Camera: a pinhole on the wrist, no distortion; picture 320 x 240 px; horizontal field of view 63.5 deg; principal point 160.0 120.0 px. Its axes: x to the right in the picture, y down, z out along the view. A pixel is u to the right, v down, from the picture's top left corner.
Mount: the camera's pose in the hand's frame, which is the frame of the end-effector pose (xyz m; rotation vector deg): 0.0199 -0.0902 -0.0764 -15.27 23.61 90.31
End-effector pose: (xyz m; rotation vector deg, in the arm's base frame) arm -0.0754 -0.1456 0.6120 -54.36 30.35 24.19
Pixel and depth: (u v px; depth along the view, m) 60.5 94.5 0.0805
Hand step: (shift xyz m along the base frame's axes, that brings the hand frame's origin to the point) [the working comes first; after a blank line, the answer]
In the camera's frame: -0.0310 -0.0079 0.0805

0.0778 -0.0328 0.0374
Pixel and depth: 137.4 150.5 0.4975
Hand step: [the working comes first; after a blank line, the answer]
In the camera's frame: -0.0435 0.0587 0.4975

0.0555 0.3777 0.1350
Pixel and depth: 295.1 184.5 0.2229
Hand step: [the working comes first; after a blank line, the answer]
In the camera's frame: 0.1165 0.0556 0.2229

-0.0590 0.1233 -0.0174
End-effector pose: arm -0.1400 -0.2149 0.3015 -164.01 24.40 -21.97
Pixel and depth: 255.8 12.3 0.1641
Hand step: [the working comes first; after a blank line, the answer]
In the camera's frame: 0.0608 -0.0684 0.1641

0.0936 -0.0557 -0.0248
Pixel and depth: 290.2 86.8 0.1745
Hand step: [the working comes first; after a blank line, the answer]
In the camera's frame: 0.0879 -0.0224 0.1745

0.0444 -0.0673 -0.0447
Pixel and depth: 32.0 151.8 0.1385
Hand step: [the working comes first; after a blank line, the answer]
In the camera's frame: -0.0686 0.0170 0.1385

0.0632 0.0969 -0.0463
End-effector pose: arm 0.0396 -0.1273 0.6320 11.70 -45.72 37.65
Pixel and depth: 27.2 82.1 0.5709
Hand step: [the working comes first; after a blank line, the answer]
In the camera's frame: -0.2932 -0.0837 0.5709

-0.1739 -0.2396 0.5098
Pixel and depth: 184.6 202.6 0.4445
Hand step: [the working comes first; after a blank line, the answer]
In the camera's frame: 0.0423 0.1420 0.4445

-0.3184 -0.0680 0.1505
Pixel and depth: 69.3 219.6 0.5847
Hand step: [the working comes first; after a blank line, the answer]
In the camera's frame: -0.2051 0.2252 0.5847

-0.3873 -0.3232 0.2843
